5 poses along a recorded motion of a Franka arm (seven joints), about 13 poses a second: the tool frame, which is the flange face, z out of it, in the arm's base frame.
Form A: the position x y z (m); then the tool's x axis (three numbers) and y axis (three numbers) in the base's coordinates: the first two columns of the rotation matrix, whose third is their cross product.
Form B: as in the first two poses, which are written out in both.
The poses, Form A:
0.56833 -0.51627 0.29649 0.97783 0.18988 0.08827 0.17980 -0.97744 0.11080
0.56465 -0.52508 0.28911 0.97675 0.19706 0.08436 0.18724 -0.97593 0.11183
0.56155 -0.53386 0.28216 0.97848 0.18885 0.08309 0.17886 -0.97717 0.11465
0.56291 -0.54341 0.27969 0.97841 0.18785 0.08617 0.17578 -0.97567 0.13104
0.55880 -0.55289 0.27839 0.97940 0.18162 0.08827 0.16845 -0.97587 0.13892
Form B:
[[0.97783 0.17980 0.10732 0.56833], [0.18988 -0.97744 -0.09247 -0.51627], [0.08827 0.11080 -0.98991 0.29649], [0 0 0 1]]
[[0.97675 0.18724 0.10437 0.56465], [0.19706 -0.97593 -0.09343 -0.52508], [0.08436 0.11183 -0.99014 0.28911], [0 0 0 1]]
[[0.97848 0.17886 0.10284 0.56155], [0.18885 -0.97717 -0.09732 -0.53386], [0.08309 0.11465 -0.98992 0.28216], [0 0 0 1]]
[[0.97841 0.17578 0.10869 0.56291], [0.18785 -0.97567 -0.11306 -0.54341], [0.08617 0.13104 -0.98763 0.27969], [0 0 0 1]]
[[0.97940 0.16845 0.11137 0.55880], [0.18162 -0.97587 -0.12119 -0.55289], [0.08827 0.13892 -0.98636 0.27839], [0 0 0 1]]

